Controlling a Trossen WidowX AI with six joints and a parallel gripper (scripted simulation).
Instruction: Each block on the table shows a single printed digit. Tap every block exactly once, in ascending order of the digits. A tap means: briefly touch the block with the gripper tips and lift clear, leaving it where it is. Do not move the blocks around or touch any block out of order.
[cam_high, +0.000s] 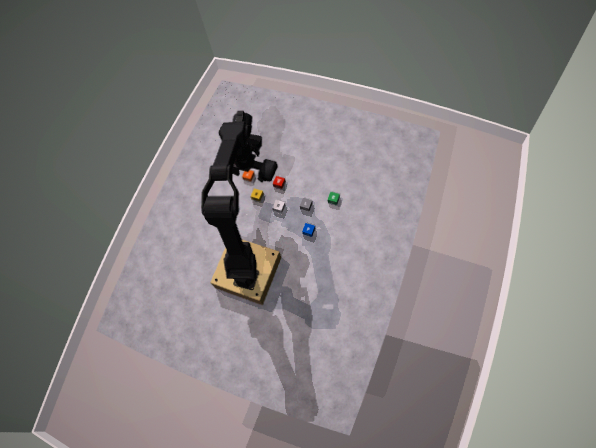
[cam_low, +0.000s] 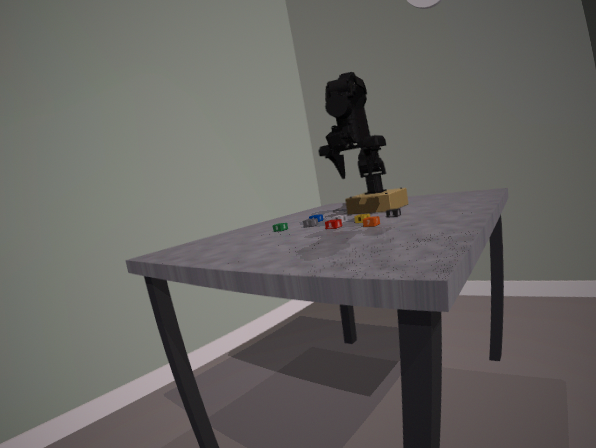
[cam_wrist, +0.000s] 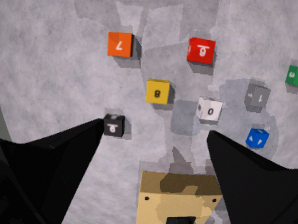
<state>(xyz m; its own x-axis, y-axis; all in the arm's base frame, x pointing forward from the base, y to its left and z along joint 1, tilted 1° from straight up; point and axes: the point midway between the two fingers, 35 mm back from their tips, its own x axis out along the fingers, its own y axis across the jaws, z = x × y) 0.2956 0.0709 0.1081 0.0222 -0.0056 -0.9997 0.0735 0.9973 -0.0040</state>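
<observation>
Now: gripper tip 110 mm above the white block, 90 mm to the left of it and 20 mm past it. Also, from my gripper tip: orange block: 110 mm below, 70 mm ahead, 50 mm to the left; then yellow block: 110 mm below; then red block: 110 mm below, 60 mm to the right, 60 mm ahead.
</observation>
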